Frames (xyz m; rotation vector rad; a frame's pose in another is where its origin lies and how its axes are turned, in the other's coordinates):
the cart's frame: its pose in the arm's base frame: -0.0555 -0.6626 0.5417 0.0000 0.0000 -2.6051
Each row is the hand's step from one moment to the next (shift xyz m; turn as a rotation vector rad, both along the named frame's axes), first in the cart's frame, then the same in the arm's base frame.
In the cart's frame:
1: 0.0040 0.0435 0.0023 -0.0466 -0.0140 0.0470
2: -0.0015 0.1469 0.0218 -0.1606 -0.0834 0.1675
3: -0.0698 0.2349 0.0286 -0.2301 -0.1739 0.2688
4: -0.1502 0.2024 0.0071 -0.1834 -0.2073 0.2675
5: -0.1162 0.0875 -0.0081 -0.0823 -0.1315 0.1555
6: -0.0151 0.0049 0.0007 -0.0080 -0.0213 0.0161
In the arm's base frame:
1: 0.0188 -0.0394 0.0023 0.0329 0.0359 0.0470
2: 0.0764 -0.1255 0.0218 0.0954 0.1538 0.1675
3: 0.1801 -0.1662 0.0286 0.1089 0.2671 0.2688
4: 0.2325 -0.0972 0.0071 0.0517 0.2719 0.2675
5: 0.1446 -0.0158 -0.0081 0.0035 0.1551 0.1555
6: 0.0155 0.0035 0.0007 -0.0040 0.0224 0.0161

